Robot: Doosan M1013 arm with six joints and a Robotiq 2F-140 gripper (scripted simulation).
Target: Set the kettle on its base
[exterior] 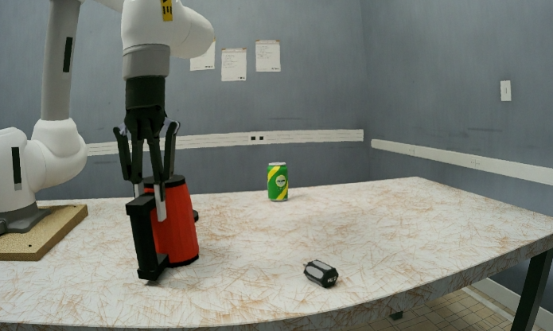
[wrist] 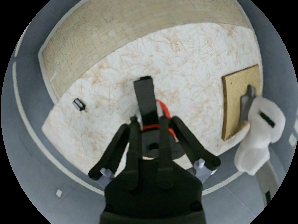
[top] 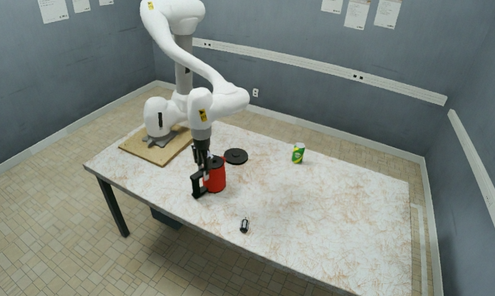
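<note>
My gripper is now 10 mm short of the red kettle, 30 mm to the right of it and 50 mm above it. From my hand the other things lie so: yellow can: 360 mm ahead, 480 mm to the left, 70 mm below; then small black object: 270 mm ahead, 100 mm to the right, 120 mm below; then kettle base: 20 mm ahead, 340 mm to the left, 120 mm below.
</note>
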